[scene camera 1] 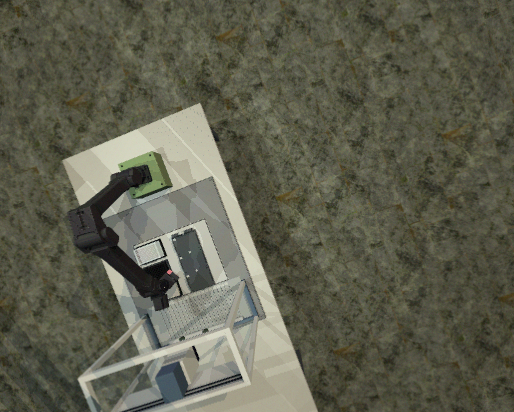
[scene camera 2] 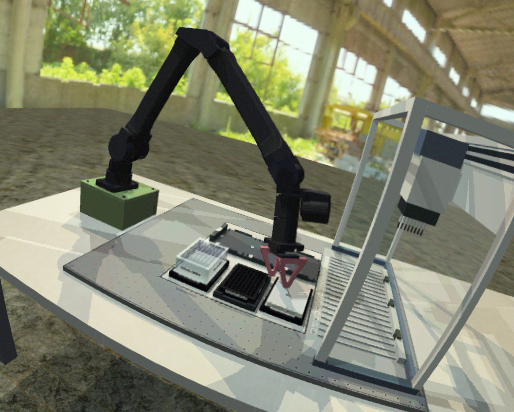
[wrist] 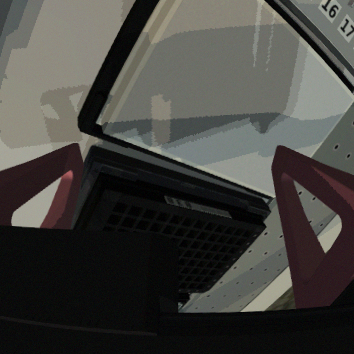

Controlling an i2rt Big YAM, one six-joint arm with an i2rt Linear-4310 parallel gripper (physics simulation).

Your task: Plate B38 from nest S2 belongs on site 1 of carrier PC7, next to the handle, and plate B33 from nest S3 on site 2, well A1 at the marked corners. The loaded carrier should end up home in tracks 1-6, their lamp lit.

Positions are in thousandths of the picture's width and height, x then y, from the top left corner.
Labels:
A long black carrier shows in scene camera 1 (363, 591) and in scene camera 2 (470, 593); in the wrist view it is out of frame.

